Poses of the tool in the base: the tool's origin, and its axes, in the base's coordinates. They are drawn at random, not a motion.
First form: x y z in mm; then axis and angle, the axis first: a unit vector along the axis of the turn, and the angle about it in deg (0 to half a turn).
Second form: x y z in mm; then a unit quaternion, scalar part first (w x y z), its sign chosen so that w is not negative. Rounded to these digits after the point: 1 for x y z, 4 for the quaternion.
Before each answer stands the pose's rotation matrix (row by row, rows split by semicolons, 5 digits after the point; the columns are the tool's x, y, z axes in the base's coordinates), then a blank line. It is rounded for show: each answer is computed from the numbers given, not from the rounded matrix.
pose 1, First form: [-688.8 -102.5 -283.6 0.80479 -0.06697 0.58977 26.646]
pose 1, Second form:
0.96258 -0.27022 0.02037; 0.25877 0.89427 -0.36512; 0.08044 0.35673 0.93074

[-688.8 -102.5 -283.6 0.9731 0.1855 -0.0154 0.1359]
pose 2, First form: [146.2 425.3 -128.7 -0.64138 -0.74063 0.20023 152.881]
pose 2, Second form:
-0.11254 0.80656 -0.58034; 0.98911 0.14671 0.01208; 0.09488 -0.57266 -0.81428

[146.2 425.3 -128.7 0.2345 -0.6235 -0.7200 0.1946]
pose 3, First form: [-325.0 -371.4 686.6 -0.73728 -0.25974 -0.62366 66.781]
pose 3, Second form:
0.72352 0.68915 0.03983; -0.45714 0.43511 0.77569; 0.51724 -0.57944 0.62986

[-325.0 -371.4 686.6 0.8349 -0.4058 -0.1429 -0.3432]
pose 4, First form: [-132.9 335.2 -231.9 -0.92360 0.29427 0.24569 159.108]
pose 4, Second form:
0.71574 -0.61332 -0.33398; -0.43809 -0.76676 0.46921; -0.54386 -0.18952 -0.81750

[-132.9 335.2 -231.9 0.1813 -0.9083 0.2894 0.2416]
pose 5, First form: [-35.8 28.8 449.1 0.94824 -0.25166 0.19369 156.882]
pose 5, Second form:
0.80640 -0.53415 0.25377; -0.38205 -0.79812 -0.46588; 0.45139 0.27873 -0.84768

[-35.8 28.8 449.1 0.2004 0.9290 -0.2466 0.1898]
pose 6, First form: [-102.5 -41.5 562.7 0.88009 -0.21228 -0.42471 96.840]
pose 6, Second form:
0.74771 0.21261 -0.62907; -0.63076 -0.06867 -0.77293; -0.20753 0.97472 0.08276

[-102.5 -41.5 562.7 0.6637 0.6583 -0.1588 -0.3177]
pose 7, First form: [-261.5 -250.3 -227.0 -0.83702 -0.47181 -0.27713 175.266]
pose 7, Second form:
0.40221 0.81135 0.42419; 0.76560 -0.55214 0.33014; 0.50207 0.19198 -0.84325

[-261.5 -250.3 -227.0 0.0413 -0.8363 -0.4714 -0.2769]
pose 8, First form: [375.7 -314.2 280.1 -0.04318 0.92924 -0.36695 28.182]
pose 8, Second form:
0.88167 0.16854 0.44073; -0.17806 0.98382 -0.02003; -0.43698 -0.06082 0.89741

[375.7 -314.2 280.1 0.9699 -0.0105 0.2262 -0.0893]
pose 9, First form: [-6.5 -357.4 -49.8 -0.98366 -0.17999 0.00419 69.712]
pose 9, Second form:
0.97883 0.11173 -0.17152; 0.11959 0.36790 0.92214; 0.16613 -0.92313 0.34675

[-6.5 -357.4 -49.8 0.8206 -0.5622 -0.1029 0.0024]
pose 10, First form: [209.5 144.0 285.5 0.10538 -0.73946 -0.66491 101.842]
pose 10, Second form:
-0.19183 0.55684 -0.80816; -0.74467 0.45379 0.48943; 0.63927 0.69570 0.32761

[209.5 144.0 285.5 0.6304 0.0818 -0.5740 -0.5162]
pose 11, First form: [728.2 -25.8 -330.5 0.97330 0.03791 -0.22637 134.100]
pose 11, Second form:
0.91066 0.22514 -0.34643; -0.09999 -0.69348 -0.71351; -0.40088 0.68440 -0.60901

[728.2 -25.8 -330.5 0.3899 0.8963 0.0349 -0.2085]
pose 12, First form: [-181.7 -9.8 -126.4 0.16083 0.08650 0.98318 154.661]
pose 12, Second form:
-0.85455 -0.39429 0.33806; 0.44726 -0.88955 0.09308; 0.26402 0.23074 0.93651

[-181.7 -9.8 -126.4 0.2193 0.1569 0.0844 0.9592]
